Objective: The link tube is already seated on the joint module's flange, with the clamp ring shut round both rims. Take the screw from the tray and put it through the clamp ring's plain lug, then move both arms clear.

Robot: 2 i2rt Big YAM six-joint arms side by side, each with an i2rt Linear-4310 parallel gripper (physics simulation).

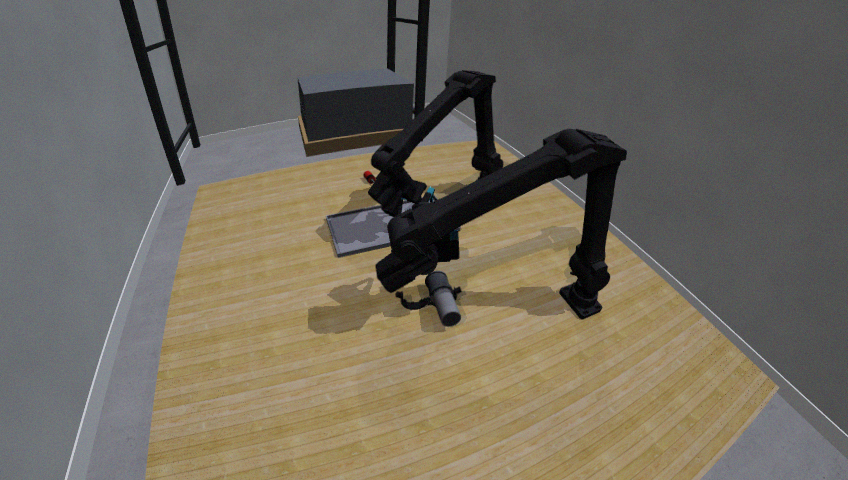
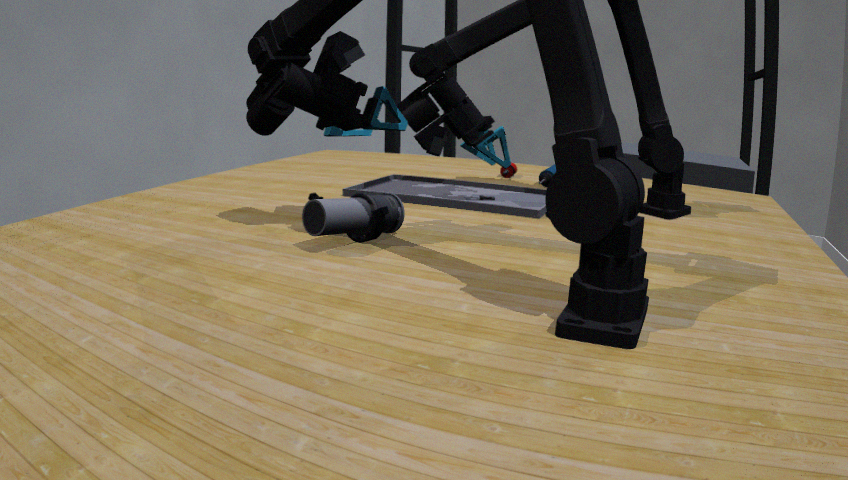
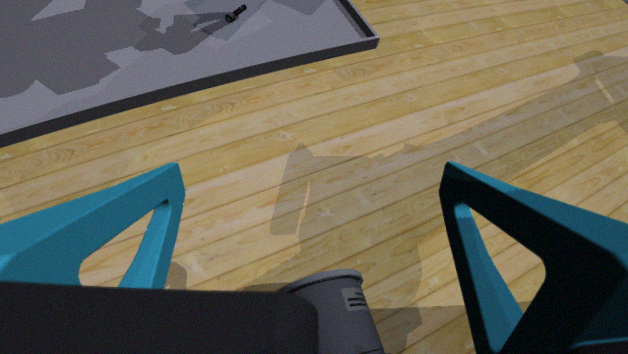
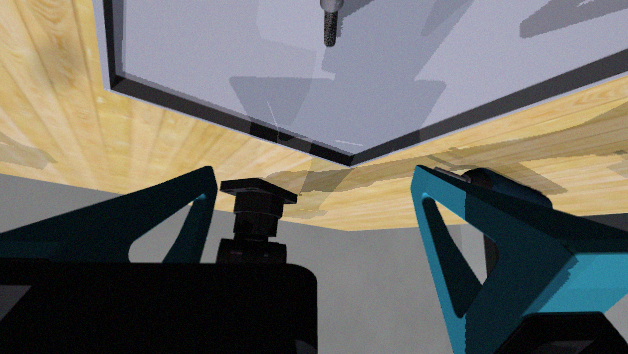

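Pixels of known places: left gripper, fingertip midpoint: [image 2: 388, 129] [image 3: 312, 177]; right gripper, fingertip midpoint: [image 1: 419, 202] [image 2: 501, 165] [image 4: 313, 176]; left arm's base, origin of the base link: [image 1: 579, 301] [image 2: 604, 321]; right arm's base, origin of the base link: [image 2: 664, 212] [image 4: 261, 188].
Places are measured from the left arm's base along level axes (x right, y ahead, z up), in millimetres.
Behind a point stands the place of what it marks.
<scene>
The screw [image 2: 486, 197] {x 506, y 337, z 10 mm} [image 3: 236, 13] {x 506, y 338, z 10 mm} [image 4: 330, 25] {x 511, y 336, z 11 mm} lies on the floor of the grey tray [image 1: 357, 251] {x 412, y 557, z 9 mm} [image 2: 446, 205] {x 418, y 384, z 4 mm} [image 3: 250, 73] {x 419, y 351, z 6 mm} [image 4: 175, 107] {x 467, y 206, z 14 mm}. The grey link tube [image 1: 447, 307] {x 67, y 411, z 75 mm} [image 2: 336, 215] {x 61, y 381, z 56 mm} lies in line with the joint module [image 1: 437, 278] {x 177, y 391, z 64 mm} [image 2: 393, 209] {x 177, y 359, z 44 mm} [image 3: 345, 320] {x 176, y 382, z 63 mm}, and the dark clamp ring [image 2: 374, 218] {x 122, y 358, z 42 mm} is round their joint. A curved dark arm [image 1: 413, 303] stands out from the joint at one side. The lug's hole is too small to make out. My left gripper [image 2: 387, 130] {x 223, y 397, z 161 mm} [image 3: 312, 177] {x 223, y 397, z 161 mm} is open and empty, above the joint module. My right gripper [image 2: 501, 163] {x 523, y 314, z 76 mm} [image 4: 313, 176] {x 523, y 314, z 76 mm} is open and empty, above the tray's end, apart from the screw.
A red object [image 1: 368, 176] {x 840, y 419, z 30 mm} [image 2: 508, 170] {x 830, y 403, z 20 mm} and a blue driver-like tool [image 2: 548, 174] {x 752, y 274, z 33 mm} [image 4: 515, 187] {x 808, y 304, z 18 mm} lie on the table beyond the tray. A large dark box [image 1: 355, 107] stands past the table's far edge. Black upright frames [image 1: 145, 65] stand near the walls.
</scene>
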